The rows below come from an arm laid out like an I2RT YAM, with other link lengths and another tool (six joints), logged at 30 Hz.
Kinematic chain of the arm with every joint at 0, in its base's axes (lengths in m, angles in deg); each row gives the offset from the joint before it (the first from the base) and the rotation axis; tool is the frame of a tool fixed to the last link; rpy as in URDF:
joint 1: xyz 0 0 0.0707 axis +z
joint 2: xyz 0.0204 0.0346 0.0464 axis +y
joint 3: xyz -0.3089 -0.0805 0 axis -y
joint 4: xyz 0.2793 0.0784 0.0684 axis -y
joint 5: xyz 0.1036 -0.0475 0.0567 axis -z
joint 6: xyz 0.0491 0 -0.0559 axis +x
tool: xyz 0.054 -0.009 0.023 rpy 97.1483 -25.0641 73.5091
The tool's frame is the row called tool.
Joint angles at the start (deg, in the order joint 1, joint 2, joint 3, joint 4, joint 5, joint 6):
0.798 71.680 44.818 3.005 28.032 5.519
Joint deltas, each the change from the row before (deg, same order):
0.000 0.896 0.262 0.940 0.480 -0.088
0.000 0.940 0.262 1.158 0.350 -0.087
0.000 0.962 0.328 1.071 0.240 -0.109
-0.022 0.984 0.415 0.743 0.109 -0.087
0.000 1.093 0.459 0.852 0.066 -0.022
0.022 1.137 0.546 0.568 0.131 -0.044
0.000 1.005 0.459 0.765 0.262 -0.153
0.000 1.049 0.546 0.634 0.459 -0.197
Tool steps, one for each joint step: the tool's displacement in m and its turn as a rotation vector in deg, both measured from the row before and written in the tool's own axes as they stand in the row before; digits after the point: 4 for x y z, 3 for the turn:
0.0023 0.0004 0.0030 -0.450 -0.269 0.179
0.0029 0.0006 0.0030 -0.487 -0.079 0.278
0.0031 0.0005 0.0030 -0.410 -0.007 0.215
0.0031 -0.0001 0.0033 -0.186 -0.034 0.055
0.0036 -0.0003 0.0036 -0.169 0.042 0.132
0.0035 -0.0009 0.0038 -0.058 -0.103 -0.049
0.0031 -0.0001 0.0033 -0.300 -0.126 0.033
0.0030 0.0000 0.0035 -0.355 -0.336 -0.042

